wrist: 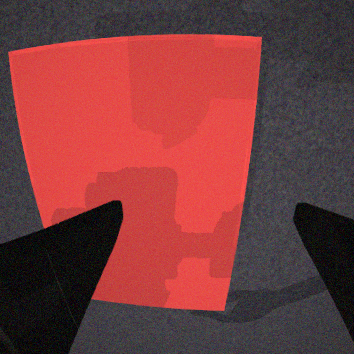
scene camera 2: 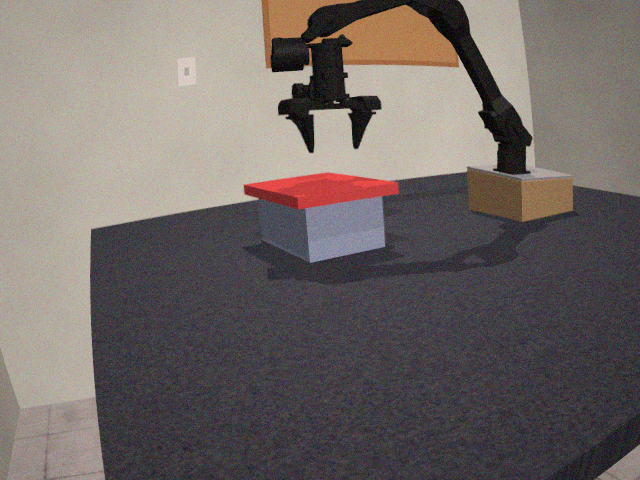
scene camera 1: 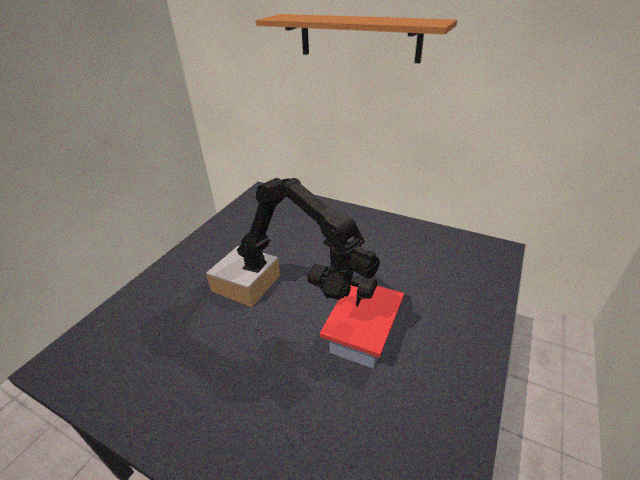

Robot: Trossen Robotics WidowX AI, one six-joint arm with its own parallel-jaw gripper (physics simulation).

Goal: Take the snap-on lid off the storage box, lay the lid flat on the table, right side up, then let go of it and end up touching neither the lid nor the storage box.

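Note:
A flat red lid (scene camera 1: 368, 322) (scene camera 2: 330, 190) (wrist: 165, 150) lies level on top of the blue-grey storage box (scene camera 1: 353, 353) (scene camera 2: 346, 227), its rim overhanging the box walls. The box stands upright on the dark table. My gripper (scene camera 2: 333, 150) (wrist: 208, 210) is open and empty, fingers pointing down. It hangs above the lid, touching neither lid nor box. In the wrist view the left finger overlaps the lid, and the right finger lies past the lid's right edge, over the table. In scene camera 1 one fingertip shows above the lid, and the other is hidden.
The arm's base stands on a tan block with a pale top (scene camera 1: 230, 290) (scene camera 2: 546, 198) on the dark table (scene camera 1: 206, 413) (scene camera 2: 310, 361). An orange shelf (scene camera 1: 356, 23) is on the wall, high above the table. The arm's shadow falls across the lid and table.

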